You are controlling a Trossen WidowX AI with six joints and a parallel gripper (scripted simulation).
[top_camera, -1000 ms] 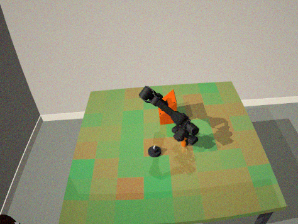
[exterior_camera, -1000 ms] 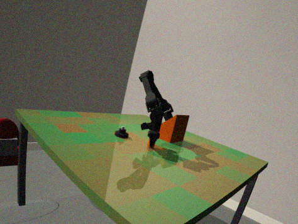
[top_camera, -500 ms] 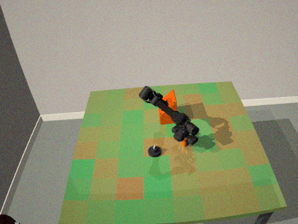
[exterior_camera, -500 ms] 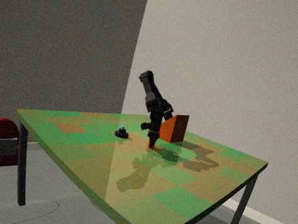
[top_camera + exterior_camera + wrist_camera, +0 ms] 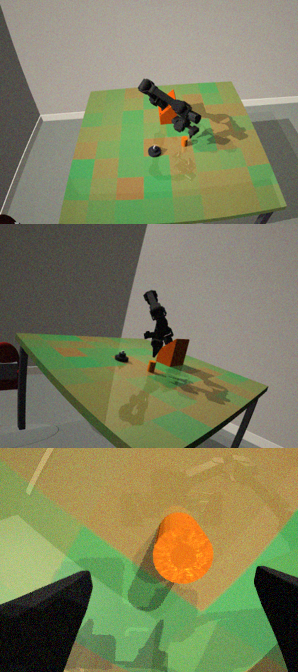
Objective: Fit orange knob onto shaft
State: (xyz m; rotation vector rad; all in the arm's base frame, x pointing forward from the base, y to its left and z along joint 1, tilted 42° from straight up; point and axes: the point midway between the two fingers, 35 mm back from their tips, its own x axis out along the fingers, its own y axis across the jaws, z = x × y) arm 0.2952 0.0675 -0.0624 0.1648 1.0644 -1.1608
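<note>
My gripper tip is now 10 mm past the orange knob and 50 mm above it. From my gripper tip the other things lie so: round pedestal (30 mm ahead, 200 mm to the right, 60 mm below).
</note>
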